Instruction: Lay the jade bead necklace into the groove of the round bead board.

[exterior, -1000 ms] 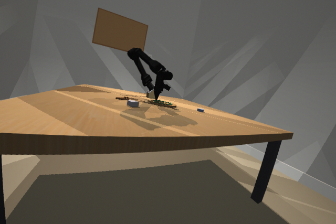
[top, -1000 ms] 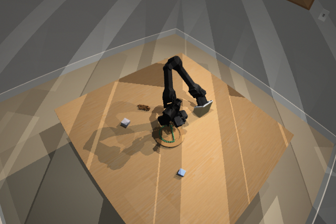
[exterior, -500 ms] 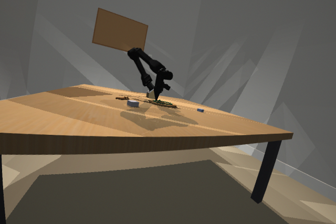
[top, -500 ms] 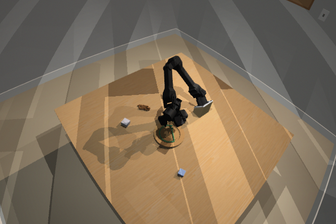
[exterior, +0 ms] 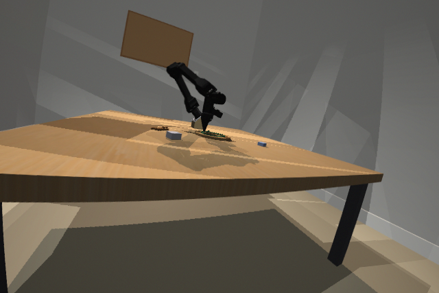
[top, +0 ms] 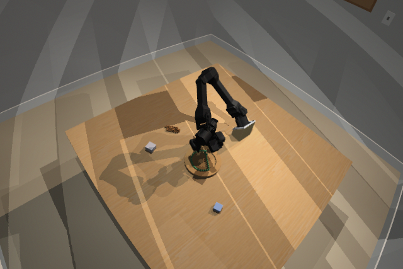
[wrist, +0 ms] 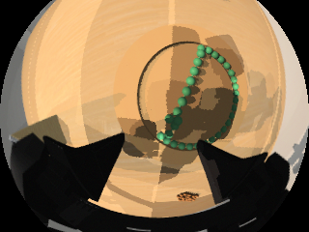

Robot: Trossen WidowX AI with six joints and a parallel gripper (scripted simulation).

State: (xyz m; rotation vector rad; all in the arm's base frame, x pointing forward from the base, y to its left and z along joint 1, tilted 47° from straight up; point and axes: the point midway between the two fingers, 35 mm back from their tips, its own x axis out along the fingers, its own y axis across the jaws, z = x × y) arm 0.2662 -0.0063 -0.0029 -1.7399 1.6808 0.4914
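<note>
My gripper tip is now 50 mm short of the round wooden bead board, 40 mm to the right of it and 10 mm above it. From my gripper tip the other things lie so: blue block 300 mm to the left, 140 mm ahead, 10 mm below; then pale grey block 250 mm ahead, 170 mm to the right, 10 mm below.
</note>
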